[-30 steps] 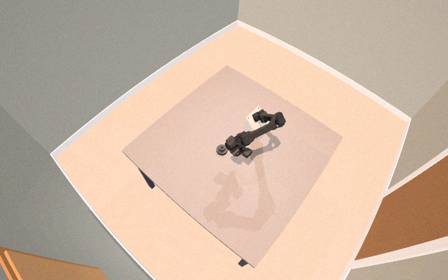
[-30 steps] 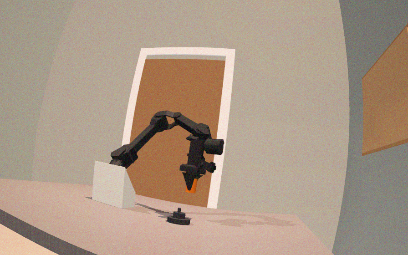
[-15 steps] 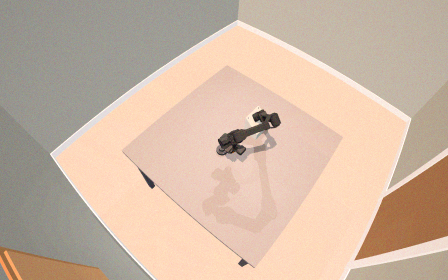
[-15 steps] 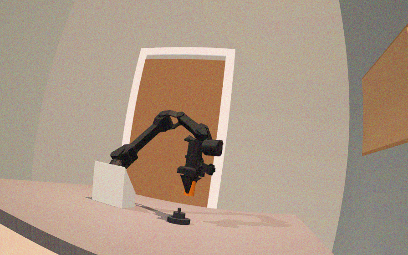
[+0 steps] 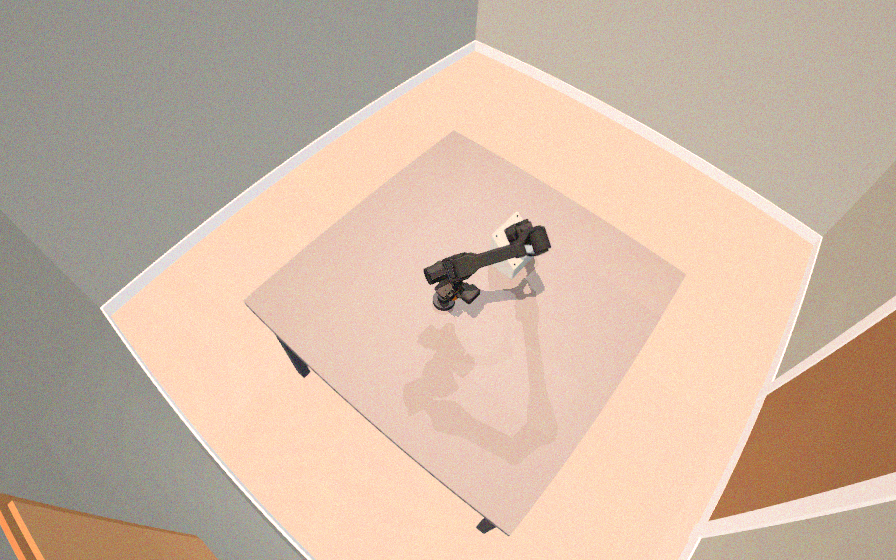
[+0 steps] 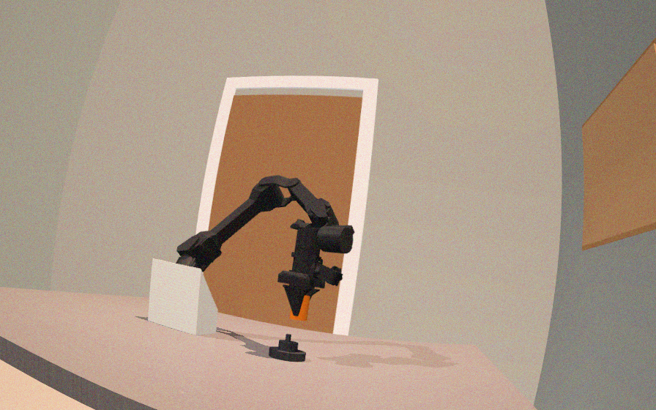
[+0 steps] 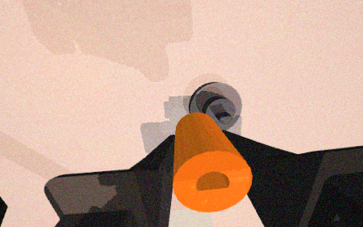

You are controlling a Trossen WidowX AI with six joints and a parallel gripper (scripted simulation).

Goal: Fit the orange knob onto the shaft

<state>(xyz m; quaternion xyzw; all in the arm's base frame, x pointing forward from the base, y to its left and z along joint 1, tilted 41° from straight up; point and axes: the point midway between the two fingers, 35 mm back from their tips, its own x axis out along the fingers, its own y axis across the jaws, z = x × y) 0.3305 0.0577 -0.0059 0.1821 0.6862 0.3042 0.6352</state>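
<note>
My gripper tip is 7 cm above the pedestal and 4 cm to the left of it. Also, from my gripper tip: orange knob: 2 cm above.
</note>
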